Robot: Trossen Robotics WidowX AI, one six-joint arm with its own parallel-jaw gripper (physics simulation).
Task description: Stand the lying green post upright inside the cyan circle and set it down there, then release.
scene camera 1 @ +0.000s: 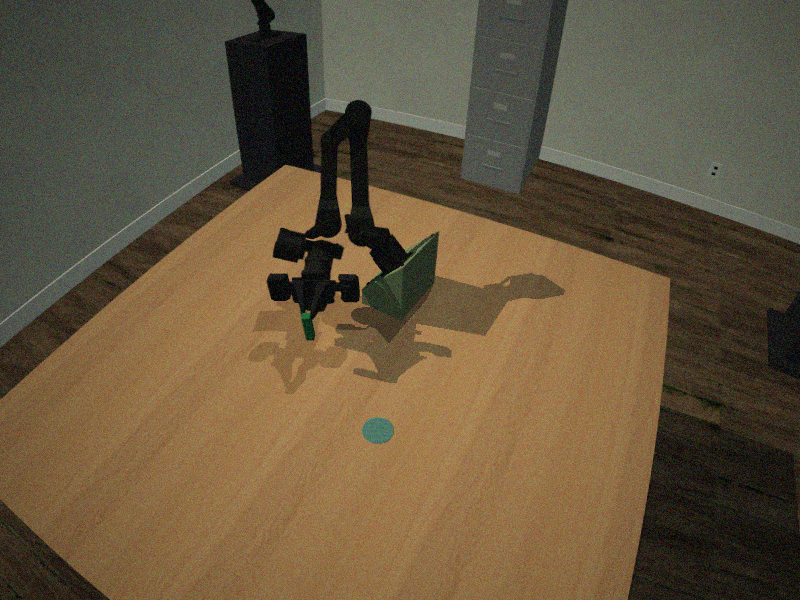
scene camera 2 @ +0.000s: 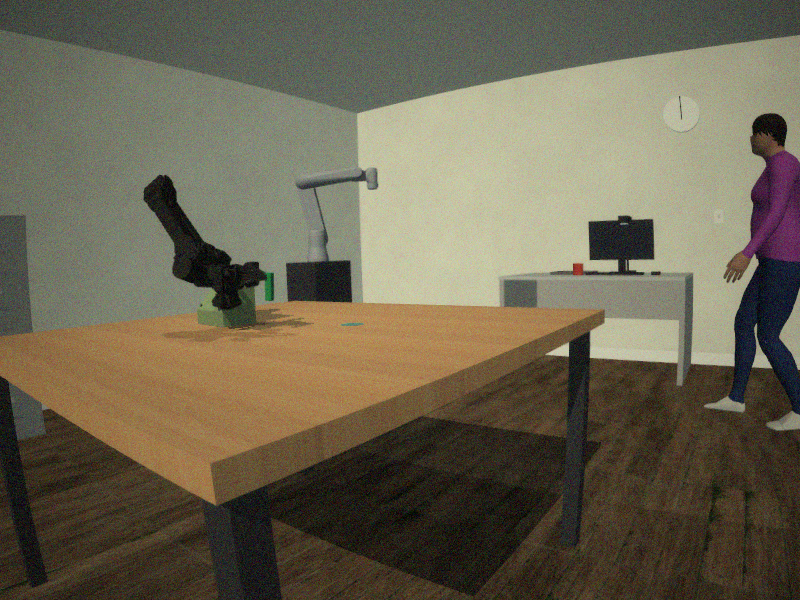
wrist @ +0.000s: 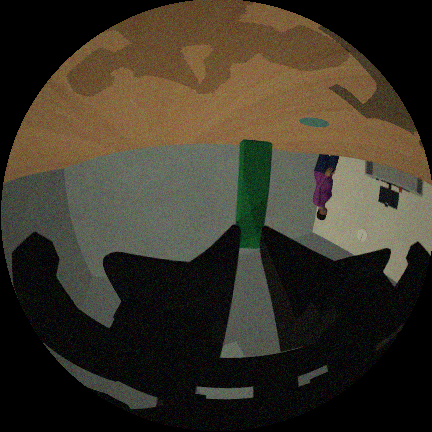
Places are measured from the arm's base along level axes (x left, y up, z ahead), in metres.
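Pixels of known places: gripper, between the fingertips: [scene camera 1: 306,317] [scene camera 2: 268,277] [wrist: 248,231]; arm's base, origin of its link: [scene camera 1: 397,264].
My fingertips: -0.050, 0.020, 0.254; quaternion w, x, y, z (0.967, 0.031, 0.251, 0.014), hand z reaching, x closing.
Ahead of a thing's pixels: the offset from my fingertips to its top centre, as dx, dy, dz. "*": to the spot under its first point. Level surfaces: height alone.
The green post {+0.002, +0.011, +0.001} [scene camera 1: 308,326] [scene camera 2: 269,286] [wrist: 254,190] is held upright in the air, above the table. My gripper [scene camera 1: 306,313] [scene camera 2: 263,276] [wrist: 248,231] is shut on the post near its upper end and points roughly level in scene camera 2. The post's lower end hangs free of the table top. The cyan circle {* +0.208, -0.132, +0.068} [scene camera 1: 378,430] [scene camera 2: 352,324] [wrist: 314,122] lies flat on the table, apart from the post, nearer the camera and to the right of it in scene camera 1. The fingertips hide a small part of the post in the wrist view.
The arm's green wedge-shaped base [scene camera 1: 413,277] [scene camera 2: 227,315] stands on the wooden table {dy -0.133} [scene camera 1: 516,387] [scene camera 2: 387,361], just right of the gripper in scene camera 1. Arm shadows fall across the table around it. A filing cabinet [scene camera 1: 504,96] and a dark pedestal [scene camera 1: 271,103] stand beyond the table.
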